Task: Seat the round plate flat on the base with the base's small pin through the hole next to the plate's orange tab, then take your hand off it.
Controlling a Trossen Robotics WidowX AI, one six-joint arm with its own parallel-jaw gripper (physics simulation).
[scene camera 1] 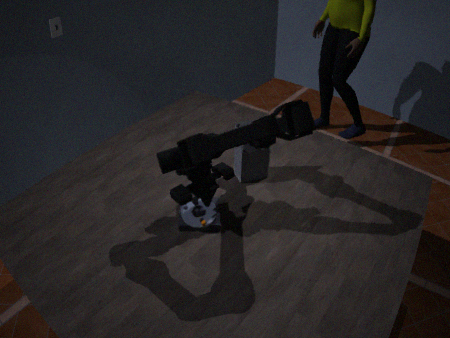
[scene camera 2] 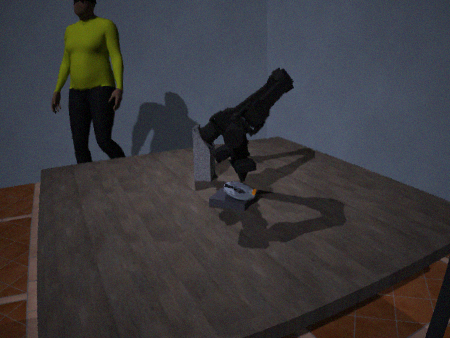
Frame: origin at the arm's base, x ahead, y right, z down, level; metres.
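Where they show: gripper, fingertip midpoint: (scene camera 1: 207, 205) (scene camera 2: 242, 181); arm's base, link origin: (scene camera 2: 204, 136).
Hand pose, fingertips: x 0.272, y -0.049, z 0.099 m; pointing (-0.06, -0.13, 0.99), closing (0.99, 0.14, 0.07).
Note:
Each offset is from my fingertips to the top centre of the thing. Level surfaces: height alone.
The round pale plate @(dx +0.022, dy +0.016, dz +0.003 m) (scene camera 1: 190, 217) (scene camera 2: 243, 194) lies on the dark square base @(dx +0.006, dy +0.031, dz +0.021 m) (scene camera 1: 187, 227) (scene camera 2: 219, 201). It looks slightly tilted in scene camera 2, and its tab side reaches the edge of the base. The plate's orange tab @(dx +0.041, dy -0.025, dz +0.014 m) (scene camera 1: 203, 222) (scene camera 2: 254, 192) is at the near side in scene camera 1 and at the right in scene camera 2. My gripper (scene camera 1: 205, 201) (scene camera 2: 242, 179) is shut and empty. It points down, with its tips close to the plate's rear part in scene camera 2; contact cannot be told. The pin and the hole by the tab are too small and dark to make out.
A grey upright block (scene camera 1: 252, 164) (scene camera 2: 202, 162) stands beside the arm on the wooden table top @(dz +0.062 m) (scene camera 1: 310, 280) (scene camera 2: 150, 280). A person in a yellow top (scene camera 1: 347, 15) (scene camera 2: 92, 50) stands beyond the table. The arm's shadows fall across the table around the base.

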